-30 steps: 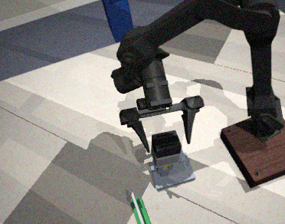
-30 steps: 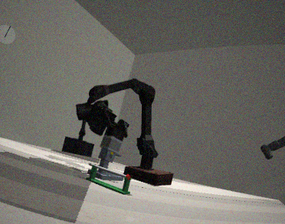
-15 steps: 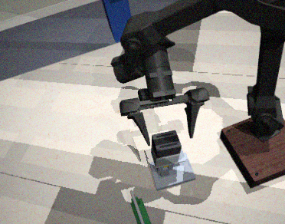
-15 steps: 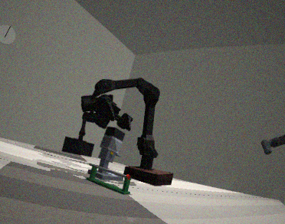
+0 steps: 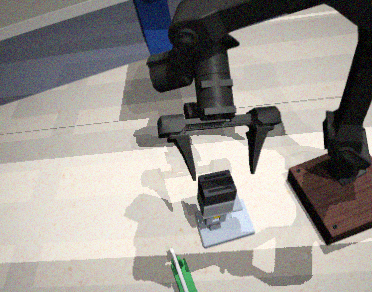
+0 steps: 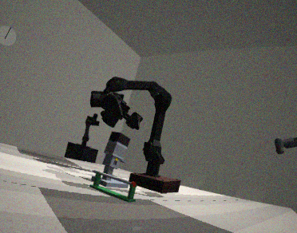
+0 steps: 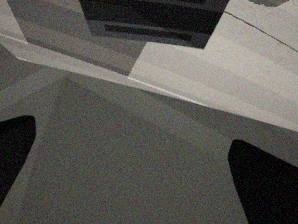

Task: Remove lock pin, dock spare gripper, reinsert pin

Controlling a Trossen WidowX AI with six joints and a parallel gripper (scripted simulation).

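My gripper tip is now 130 mm short of the green rack, 70 mm to the right of it and 200 mm above it. The rest, counted from my gripper tip: spare gripper (10 mm ahead, 20 mm to the right, 100 mm below); grey mount (10 mm ahead, 20 mm to the right, 180 mm below).
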